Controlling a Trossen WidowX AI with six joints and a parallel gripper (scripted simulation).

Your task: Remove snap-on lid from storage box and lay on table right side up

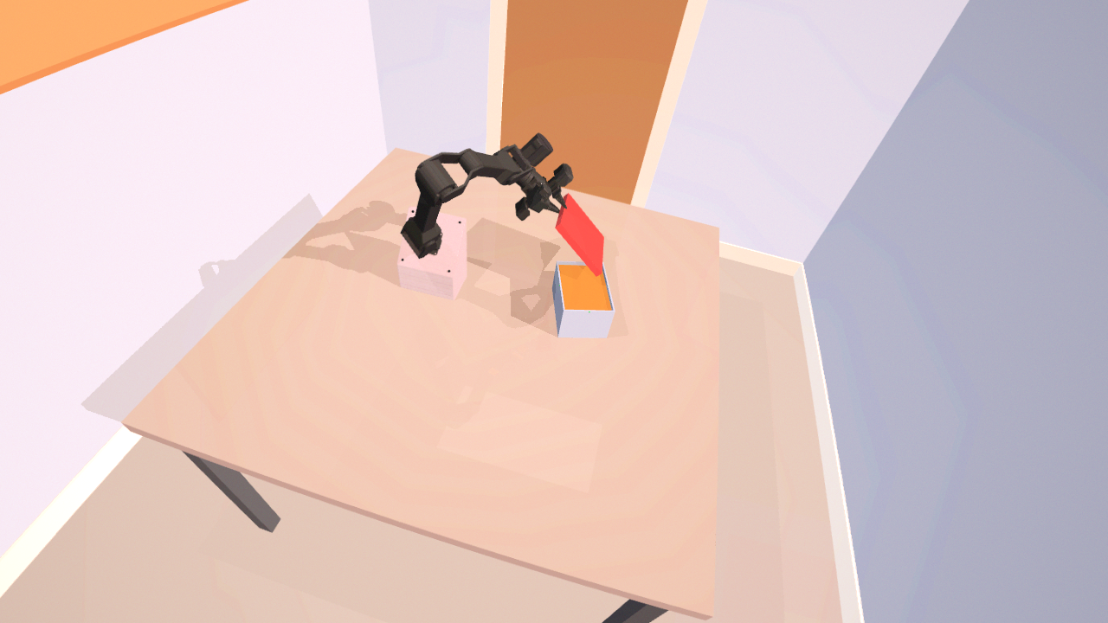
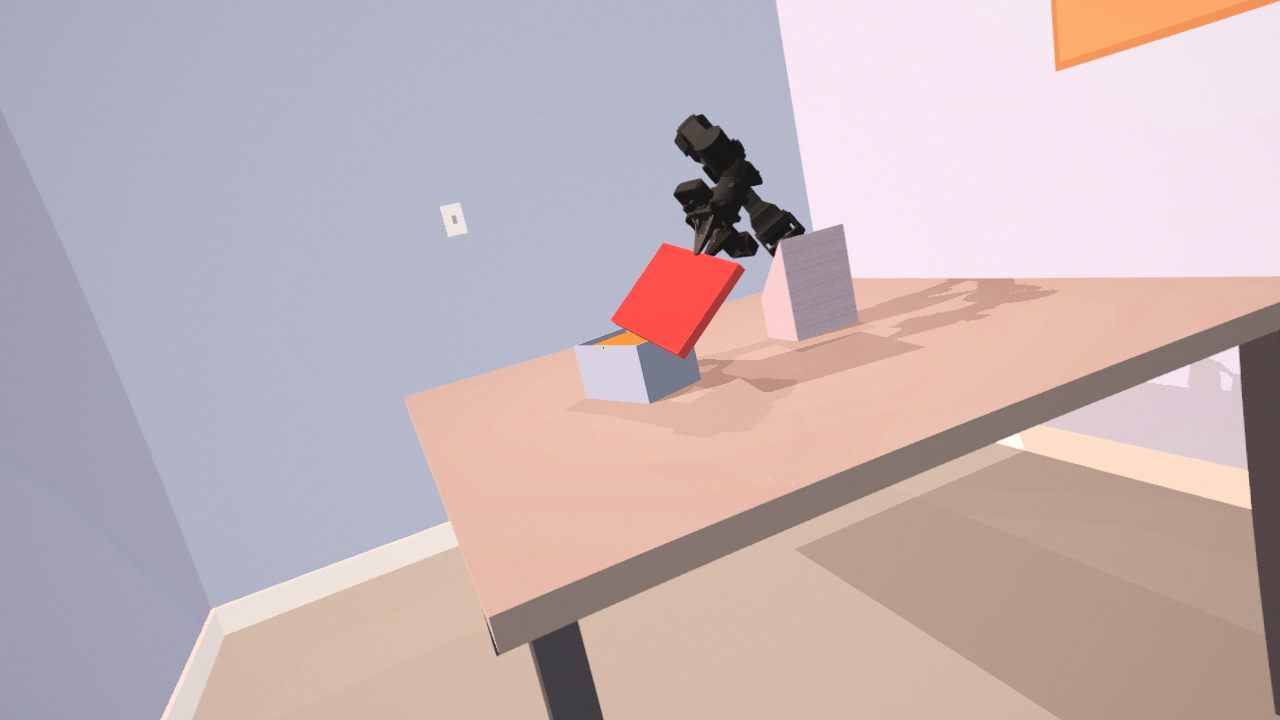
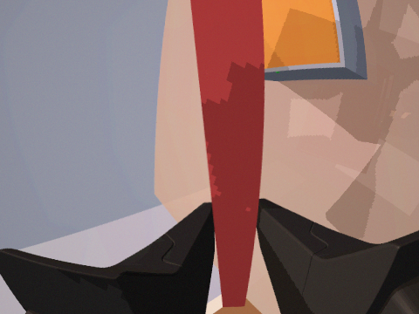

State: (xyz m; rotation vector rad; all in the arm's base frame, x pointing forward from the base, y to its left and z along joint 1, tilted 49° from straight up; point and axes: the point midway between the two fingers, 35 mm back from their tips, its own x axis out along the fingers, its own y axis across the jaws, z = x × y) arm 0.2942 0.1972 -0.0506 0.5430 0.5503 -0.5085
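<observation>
Right now the red lid is 60 mm ahead of my gripper tip, 10 mm to the right of it and 50 mm below it. Also, from my gripper tip: grey storage box 110 mm ahead, 140 mm to the right, 180 mm below.
</observation>
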